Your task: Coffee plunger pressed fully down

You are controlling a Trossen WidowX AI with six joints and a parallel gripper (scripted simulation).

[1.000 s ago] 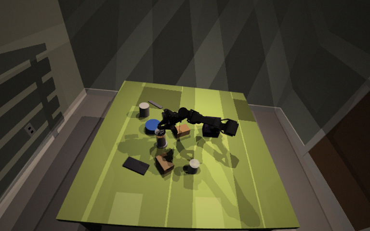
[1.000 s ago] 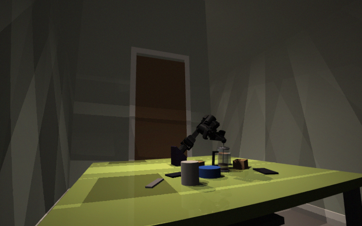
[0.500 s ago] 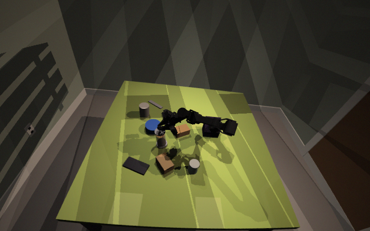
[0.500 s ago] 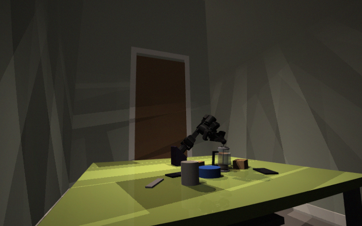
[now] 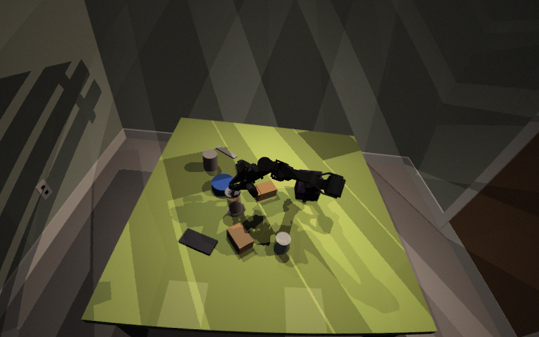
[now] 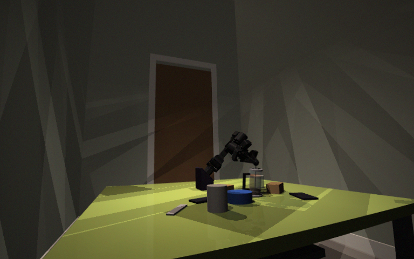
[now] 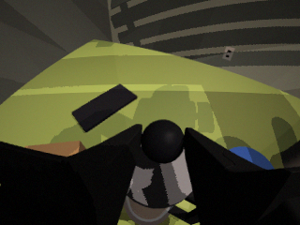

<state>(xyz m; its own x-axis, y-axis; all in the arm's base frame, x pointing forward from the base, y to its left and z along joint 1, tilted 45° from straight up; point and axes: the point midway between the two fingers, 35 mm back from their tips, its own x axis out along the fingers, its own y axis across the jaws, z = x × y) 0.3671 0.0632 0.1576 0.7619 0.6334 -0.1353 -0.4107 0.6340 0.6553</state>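
Now: the coffee press 80 mm below my gripper tip, 20 mm to the right of it and 20 mm behind it. The rest, counted from my gripper tip: blue disc: 150 mm below, 140 mm to the right, 60 mm ahead; grey bar: 430 mm to the right, 170 mm below, 110 mm ahead.
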